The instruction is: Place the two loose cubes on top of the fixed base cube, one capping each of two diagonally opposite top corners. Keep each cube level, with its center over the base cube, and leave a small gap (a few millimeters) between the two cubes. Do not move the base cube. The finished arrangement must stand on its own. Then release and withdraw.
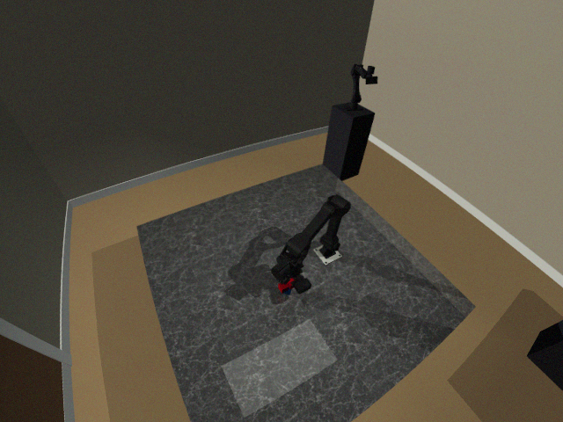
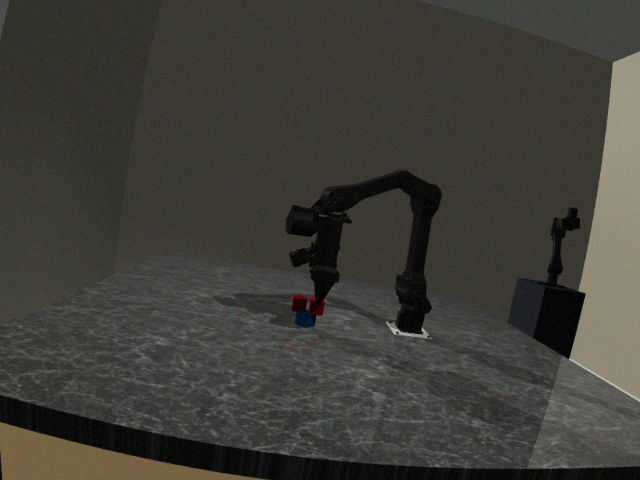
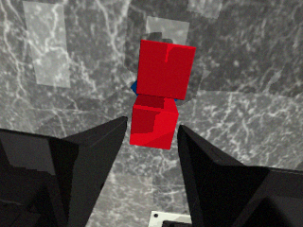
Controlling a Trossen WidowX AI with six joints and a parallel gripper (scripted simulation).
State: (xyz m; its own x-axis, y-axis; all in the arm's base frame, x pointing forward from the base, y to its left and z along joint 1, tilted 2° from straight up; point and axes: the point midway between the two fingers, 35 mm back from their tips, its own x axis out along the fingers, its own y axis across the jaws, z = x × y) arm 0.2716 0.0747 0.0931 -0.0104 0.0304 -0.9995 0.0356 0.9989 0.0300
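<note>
Now: gripper tip 2 cm short of the blue base cube and 4 cm above it.
</note>
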